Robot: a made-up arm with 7 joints. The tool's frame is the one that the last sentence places.
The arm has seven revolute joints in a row. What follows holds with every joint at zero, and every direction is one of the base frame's.
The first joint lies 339 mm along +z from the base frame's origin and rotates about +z.
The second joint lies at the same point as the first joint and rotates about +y.
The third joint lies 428 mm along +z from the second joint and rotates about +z.
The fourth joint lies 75 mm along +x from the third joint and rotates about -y.
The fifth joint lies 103 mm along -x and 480 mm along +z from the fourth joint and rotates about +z.
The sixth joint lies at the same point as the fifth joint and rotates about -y.
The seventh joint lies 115 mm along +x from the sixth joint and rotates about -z.
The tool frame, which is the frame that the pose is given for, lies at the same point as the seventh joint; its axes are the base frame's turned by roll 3.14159, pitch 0 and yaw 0 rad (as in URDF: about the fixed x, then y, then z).
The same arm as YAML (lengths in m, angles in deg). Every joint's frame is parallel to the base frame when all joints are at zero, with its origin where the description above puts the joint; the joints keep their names.
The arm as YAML. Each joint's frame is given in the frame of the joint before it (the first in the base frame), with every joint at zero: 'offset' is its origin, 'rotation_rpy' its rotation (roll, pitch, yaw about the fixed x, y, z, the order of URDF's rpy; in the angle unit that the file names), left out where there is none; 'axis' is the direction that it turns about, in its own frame. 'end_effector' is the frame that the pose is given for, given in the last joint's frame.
length_unit: m
angle_unit: deg
chain:
  - id: joint 1
    offset: [0.0, 0.0, 0.339]
    axis: [0.0, 0.0, 1.0]
  - id: joint 2
    offset: [0.0, 0.0, 0.0]
    axis: [0.0, 1.0, 0.0]
  - id: joint 3
    offset: [0.0, 0.0, 0.428]
    axis: [0.0, 0.0, 1.0]
  - id: joint 4
    offset: [0.075, 0.0, 0.0]
    axis: [0.0, -1.0, 0.0]
  - id: joint 5
    offset: [-0.103, 0.0, 0.48]
    axis: [0.0, 0.0, 1.0]
  - id: joint 6
    offset: [0.0, 0.0, 0.0]
    axis: [0.0, -1.0, 0.0]
  - id: joint 7
    offset: [0.115, 0.0, 0.0]
    axis: [0.0, 0.0, -1.0]
end_effector:
  offset: [0.0, 0.0, 0.0]
  rotation_rpy: [180.0, 0.0, 0.0]

